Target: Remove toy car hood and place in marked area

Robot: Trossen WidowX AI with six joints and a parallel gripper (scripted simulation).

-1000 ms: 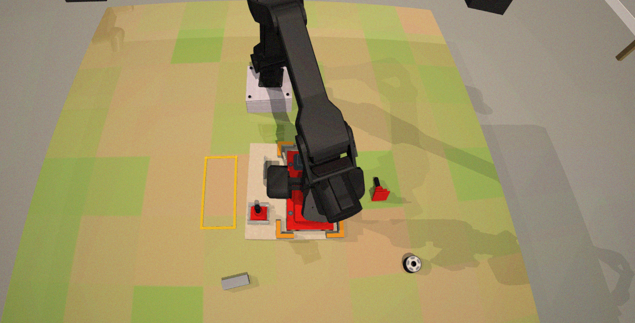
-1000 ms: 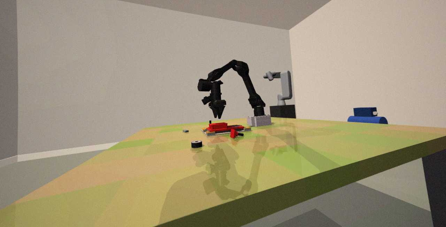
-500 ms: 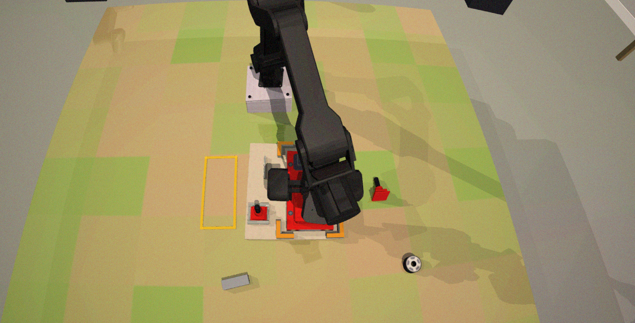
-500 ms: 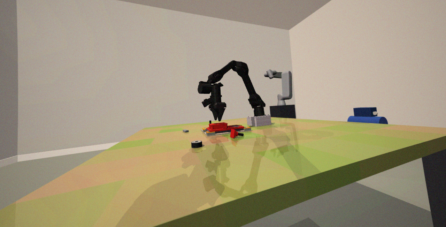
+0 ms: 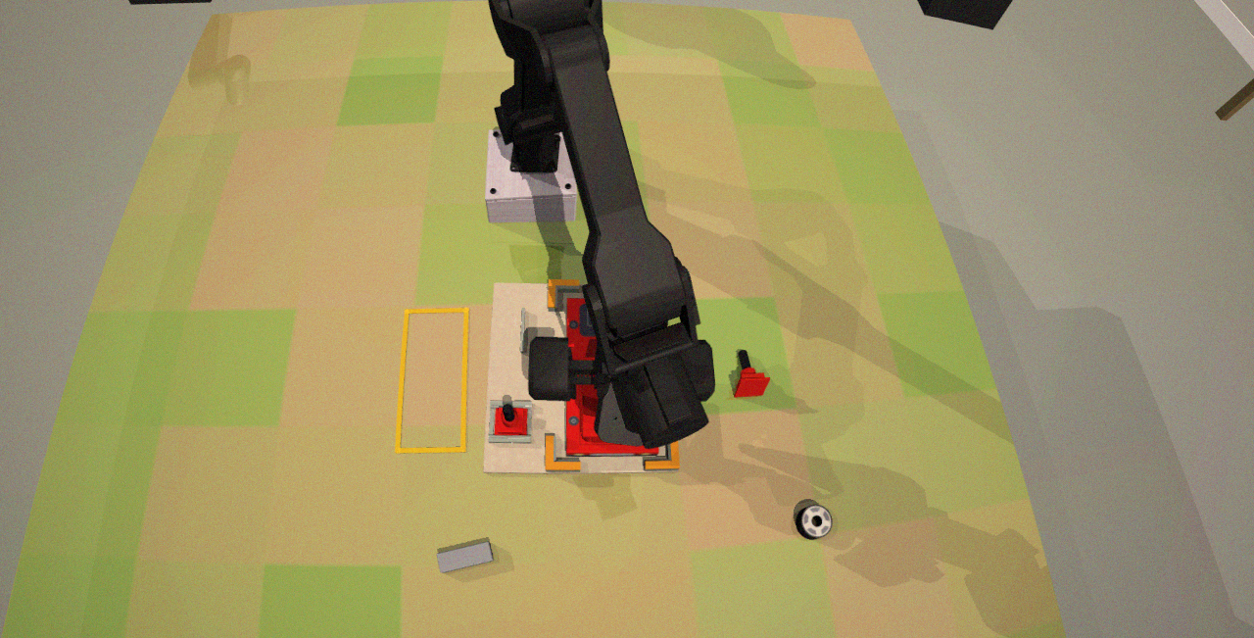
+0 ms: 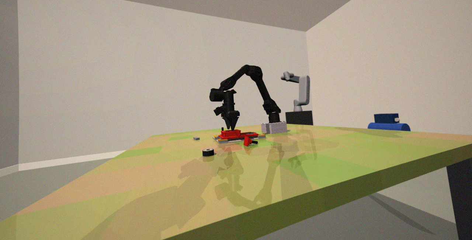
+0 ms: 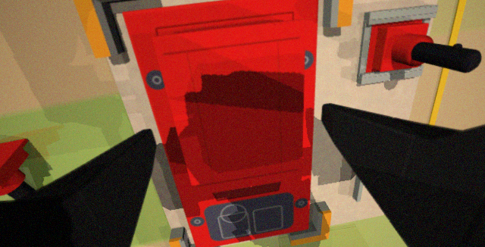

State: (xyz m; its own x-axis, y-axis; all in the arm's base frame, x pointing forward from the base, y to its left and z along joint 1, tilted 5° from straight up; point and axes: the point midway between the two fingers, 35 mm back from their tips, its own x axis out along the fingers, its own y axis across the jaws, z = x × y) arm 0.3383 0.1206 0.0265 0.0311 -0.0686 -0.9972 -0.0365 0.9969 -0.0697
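The red hood is 10 mm below my gripper tip.
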